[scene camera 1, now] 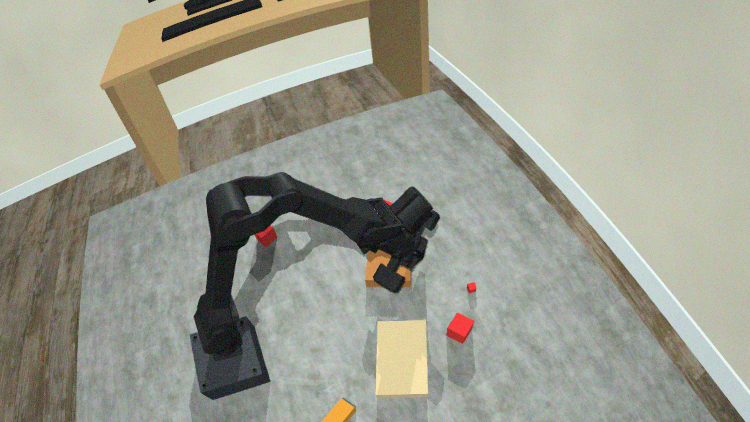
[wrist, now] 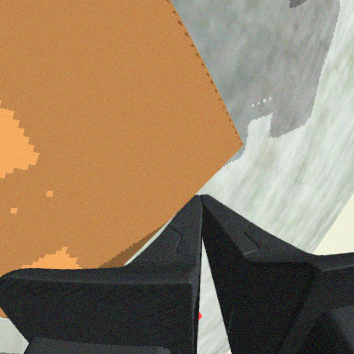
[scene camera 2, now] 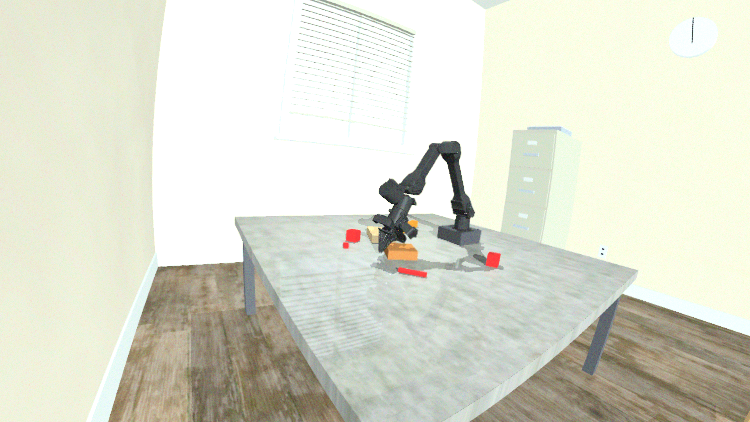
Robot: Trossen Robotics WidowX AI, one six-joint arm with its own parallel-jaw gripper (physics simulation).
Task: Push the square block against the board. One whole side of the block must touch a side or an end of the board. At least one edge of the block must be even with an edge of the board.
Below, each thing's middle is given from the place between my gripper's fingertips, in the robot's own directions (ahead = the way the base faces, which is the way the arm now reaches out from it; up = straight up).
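The square block [scene camera 1: 373, 259] is 1 cm to the left of my hand and 8 cm behind it. As for the pale tan board [scene camera 1: 401, 372], I see it 21 cm to the right of my hand and 13 cm behind it.
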